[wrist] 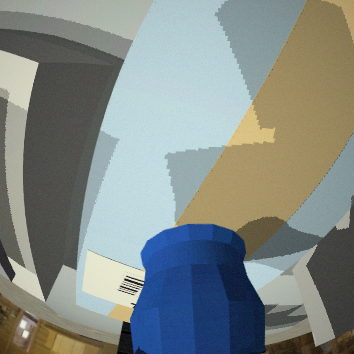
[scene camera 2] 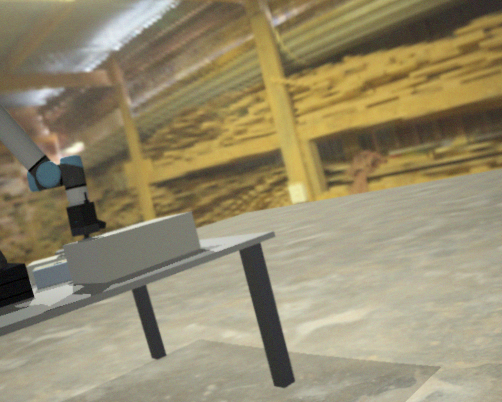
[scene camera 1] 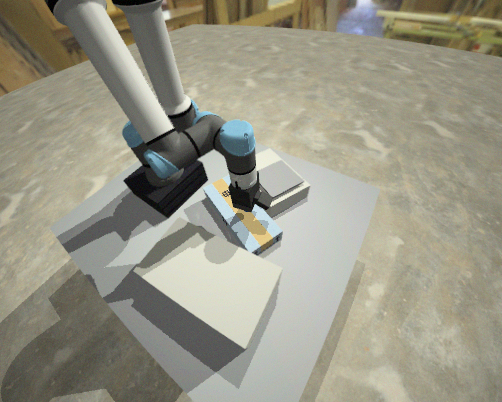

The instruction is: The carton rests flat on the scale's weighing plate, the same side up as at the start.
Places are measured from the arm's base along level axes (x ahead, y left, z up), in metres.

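Pixels of known places: hand, its tool point: [wrist: 193, 261].
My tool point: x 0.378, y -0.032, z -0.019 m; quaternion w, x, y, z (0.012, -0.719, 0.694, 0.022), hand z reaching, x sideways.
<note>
Behind a point stands the place of what it marks.
The light-blue carton [scene camera 1: 228, 218] @(x 0.325, y -0.084, z -0.041 m) [scene camera 2: 53, 275] @(x 0.216, y -0.027, z -0.072 m) [wrist: 165, 95] @(x 0.428, y -0.028, z -0.041 m) with an orange band lies flat on the table beside the scale, banded face up. A barcode label shows near one end in the wrist view. The cream scale [scene camera 1: 292, 198] @(x 0.507, y 0.087, z -0.054 m) [wrist: 17, 75] has a grey weighing plate [scene camera 1: 282, 175] @(x 0.446, y 0.150, z -0.012 m) with no carton on it. My suction gripper [scene camera 1: 245, 209] @(x 0.378, y -0.032, z -0.019 m) [scene camera 2: 86, 235] [wrist: 194, 231] points down close above the carton's top. Its shadow is offset from the blue cup in the wrist view, so a small gap seems to remain and it holds nothing. The tall box hides the cup's tip in scene camera 2.
A large cream box [scene camera 1: 215, 280] @(x 0.404, y -0.297, z 0.019 m) [scene camera 2: 132, 250] @(x 0.285, y -0.377, z -0.040 m) stands on the grey table [scene camera 1: 330, 240] @(x 0.677, y -0.011, z -0.100 m) [scene camera 2: 225, 244] @(x 0.537, y -0.501, z -0.100 m) near the carton, on the side away from the scale. The black block [scene camera 1: 167, 192] @(x 0.075, y -0.085, z 0.001 m) [scene camera 2: 15, 285] @(x 0.026, y -0.133, z -0.053 m) stands beyond the carton's far end, below the arm.
</note>
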